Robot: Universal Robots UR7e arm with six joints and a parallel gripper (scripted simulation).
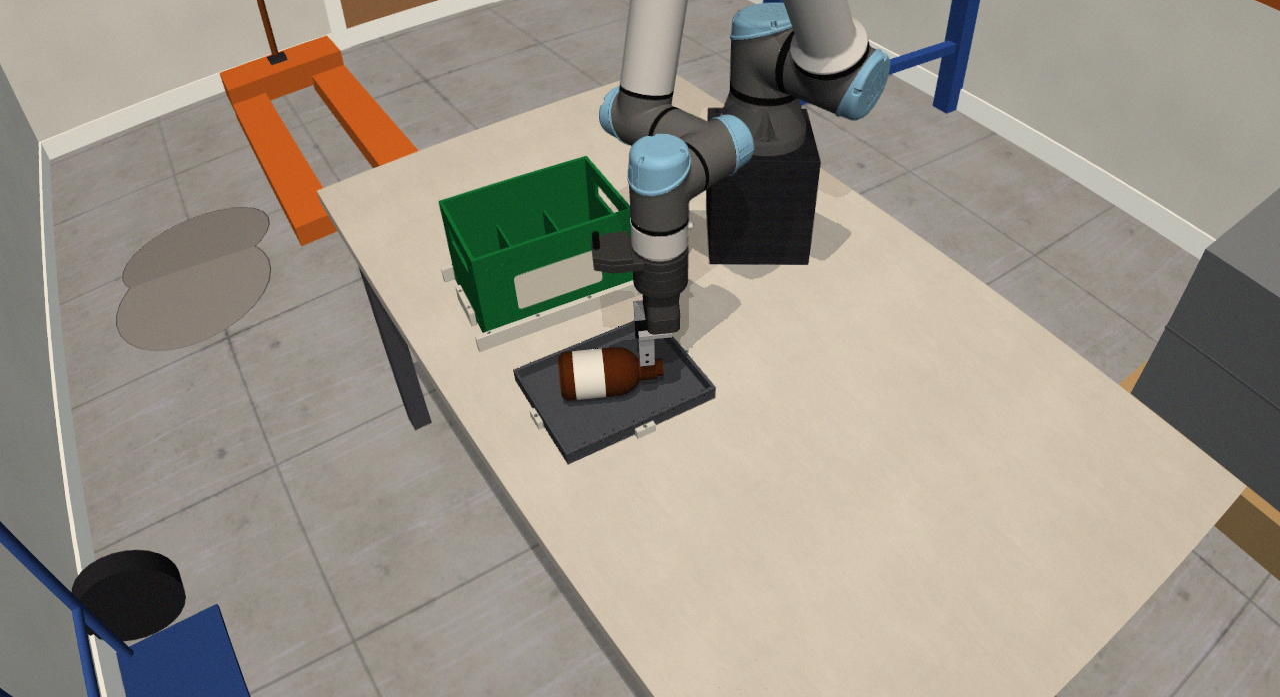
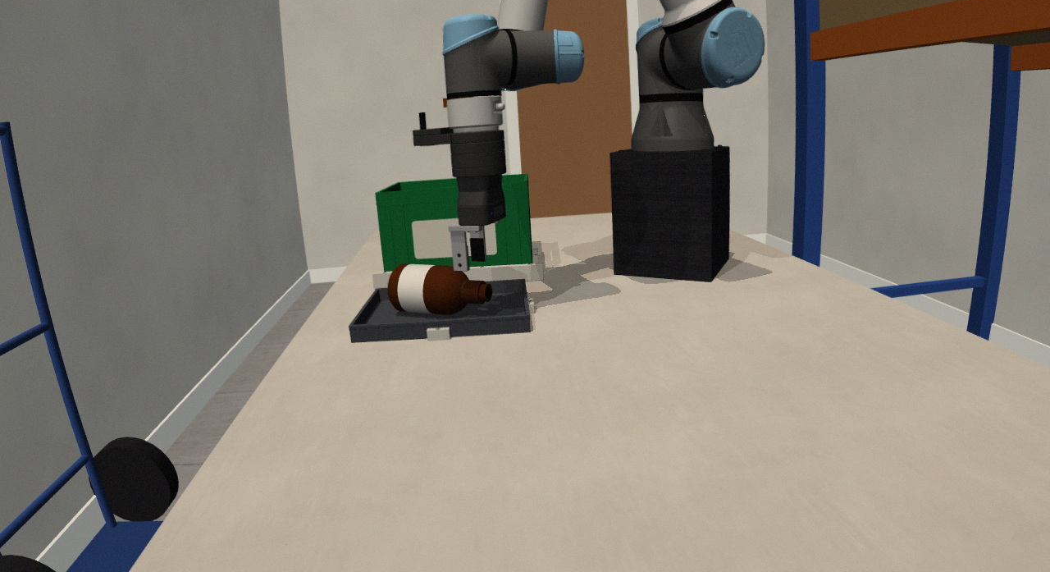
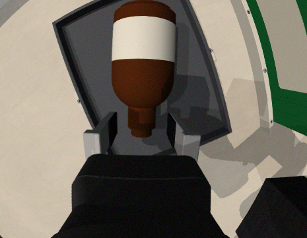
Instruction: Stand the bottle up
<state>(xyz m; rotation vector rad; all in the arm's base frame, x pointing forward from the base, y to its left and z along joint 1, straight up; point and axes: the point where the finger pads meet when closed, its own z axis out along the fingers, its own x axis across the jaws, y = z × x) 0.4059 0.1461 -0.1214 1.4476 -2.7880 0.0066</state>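
Now: the brown bottle 4 cm ahead of my hand, 3 cm to the right of it and 6 cm below it. From my hand the other things lie so: green crate: 3 cm behind, 30 cm to the right, 2 cm below; then tray: 4 cm ahead, 3 cm to the right, 9 cm below.
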